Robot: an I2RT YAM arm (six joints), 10 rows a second.
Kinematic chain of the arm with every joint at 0, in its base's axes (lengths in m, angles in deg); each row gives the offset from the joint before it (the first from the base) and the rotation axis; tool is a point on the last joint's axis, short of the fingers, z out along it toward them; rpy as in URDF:
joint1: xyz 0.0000 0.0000 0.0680 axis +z
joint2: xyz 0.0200 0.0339 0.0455 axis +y
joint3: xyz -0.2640 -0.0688 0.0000 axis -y
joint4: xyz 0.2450 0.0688 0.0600 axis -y
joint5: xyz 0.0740 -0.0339 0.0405 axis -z
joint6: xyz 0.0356 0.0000 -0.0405 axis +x
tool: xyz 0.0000 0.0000 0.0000 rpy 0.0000 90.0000 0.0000
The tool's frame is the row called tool.
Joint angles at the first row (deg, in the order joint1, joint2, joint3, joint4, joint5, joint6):
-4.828 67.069 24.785 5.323 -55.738 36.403
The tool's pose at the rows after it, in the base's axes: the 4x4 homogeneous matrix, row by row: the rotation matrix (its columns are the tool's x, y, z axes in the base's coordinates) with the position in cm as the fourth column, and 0 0 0 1 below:
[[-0.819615 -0.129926 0.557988 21.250], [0.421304 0.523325 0.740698 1.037], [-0.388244 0.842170 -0.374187 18.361], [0 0 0 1]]
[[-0.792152 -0.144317 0.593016 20.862], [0.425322 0.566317 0.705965 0.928], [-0.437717 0.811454 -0.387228 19.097], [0 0 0 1]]
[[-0.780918 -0.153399 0.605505 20.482], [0.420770 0.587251 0.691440 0.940], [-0.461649 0.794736 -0.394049 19.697], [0 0 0 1]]
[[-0.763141 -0.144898 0.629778 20.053], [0.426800 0.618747 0.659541 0.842], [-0.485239 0.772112 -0.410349 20.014], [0 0 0 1]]
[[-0.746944 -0.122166 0.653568 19.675], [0.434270 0.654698 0.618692 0.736], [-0.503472 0.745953 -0.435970 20.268], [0 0 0 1]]
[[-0.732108 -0.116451 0.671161 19.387], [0.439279 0.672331 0.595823 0.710], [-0.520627 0.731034 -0.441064 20.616], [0 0 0 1]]
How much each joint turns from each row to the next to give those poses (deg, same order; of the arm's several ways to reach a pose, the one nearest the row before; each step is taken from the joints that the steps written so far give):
0.080 -2.243 0.209 -2.590 4.078 -1.829
-0.084 -2.827 0.317 -2.124 2.773 -1.683
0.086 -2.181 0.469 -2.378 1.226 -1.111
-0.087 -2.098 -0.028 -1.920 2.405 -0.929
0.001 -1.804 0.195 -2.384 3.069 -0.911
0.086 -1.578 0.116 -1.099 1.698 -0.206

